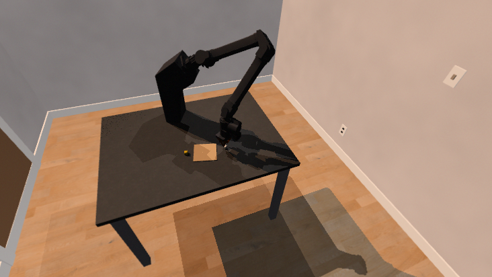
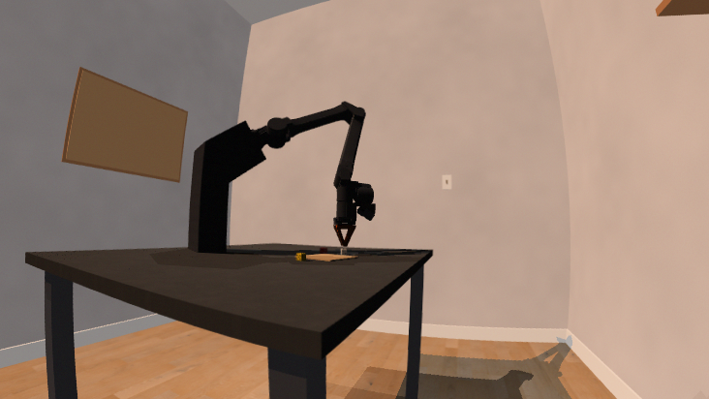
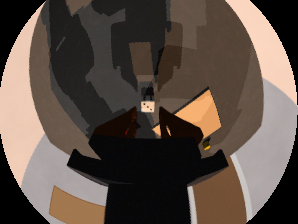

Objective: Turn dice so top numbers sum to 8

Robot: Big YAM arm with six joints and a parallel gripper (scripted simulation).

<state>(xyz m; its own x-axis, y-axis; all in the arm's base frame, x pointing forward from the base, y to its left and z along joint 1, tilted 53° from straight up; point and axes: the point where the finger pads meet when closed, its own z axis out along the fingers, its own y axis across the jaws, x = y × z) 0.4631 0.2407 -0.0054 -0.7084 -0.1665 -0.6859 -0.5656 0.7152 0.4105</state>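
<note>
Right now the white die is 30 mm below my hand. From my hand the other things lie so: yellow die 240 mm to the right, 30 mm below; tan mat 10 mm ahead, 130 mm to the right, 40 mm below; red die 80 mm behind, 10 mm to the right, 30 mm below.
</note>
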